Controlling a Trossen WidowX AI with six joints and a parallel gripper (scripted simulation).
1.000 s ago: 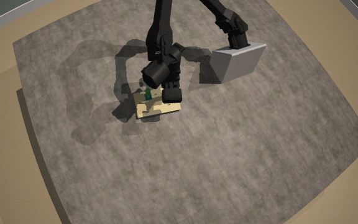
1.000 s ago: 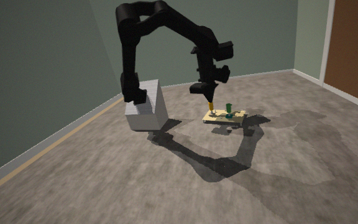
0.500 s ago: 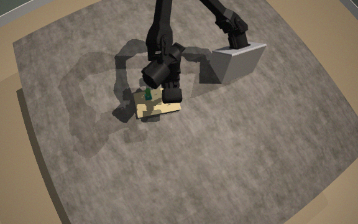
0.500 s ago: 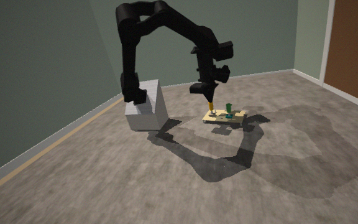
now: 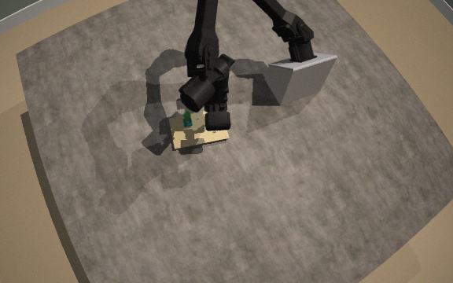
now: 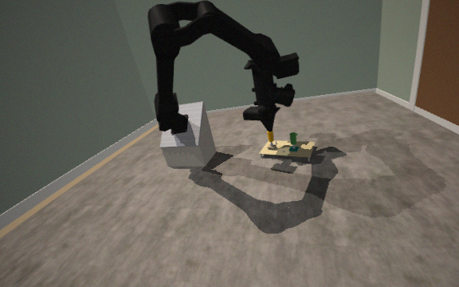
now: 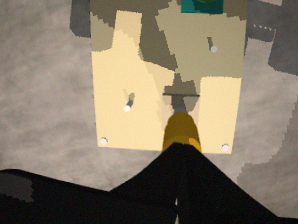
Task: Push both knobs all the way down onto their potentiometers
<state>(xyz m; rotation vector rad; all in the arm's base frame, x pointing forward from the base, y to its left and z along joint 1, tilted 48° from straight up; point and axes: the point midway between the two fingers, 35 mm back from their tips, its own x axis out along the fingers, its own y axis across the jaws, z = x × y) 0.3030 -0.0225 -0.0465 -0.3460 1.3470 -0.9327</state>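
My gripper tip is now 2 cm above the orange knob. From my gripper tip the other things lie so: green knob (7 cm ahead, 3 cm to the right, 2 cm below).
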